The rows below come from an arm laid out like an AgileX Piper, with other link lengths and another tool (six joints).
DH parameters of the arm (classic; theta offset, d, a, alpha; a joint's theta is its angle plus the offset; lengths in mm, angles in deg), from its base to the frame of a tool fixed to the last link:
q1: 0 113.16 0 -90
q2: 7.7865 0 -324.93 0
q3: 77.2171 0 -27.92 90
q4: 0 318.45 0 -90
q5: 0 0 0 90
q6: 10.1 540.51 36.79 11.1
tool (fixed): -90 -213.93 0 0
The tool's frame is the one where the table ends.
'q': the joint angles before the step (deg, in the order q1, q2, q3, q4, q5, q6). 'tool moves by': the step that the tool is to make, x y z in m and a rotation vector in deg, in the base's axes. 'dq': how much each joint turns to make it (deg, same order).
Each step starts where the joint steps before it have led.
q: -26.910 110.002 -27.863 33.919 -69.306 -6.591
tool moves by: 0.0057 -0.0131 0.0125 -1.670 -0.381 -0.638
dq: -0.867 -0.003 -2.080 0.052 0.132 -1.662
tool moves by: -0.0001 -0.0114 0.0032 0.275 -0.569 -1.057
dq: -1.135 0.065 -1.388 0.105 1.077 -0.115
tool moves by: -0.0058 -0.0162 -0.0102 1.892 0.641 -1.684
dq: -2.103 0.642 -1.746 0.117 2.932 -0.344
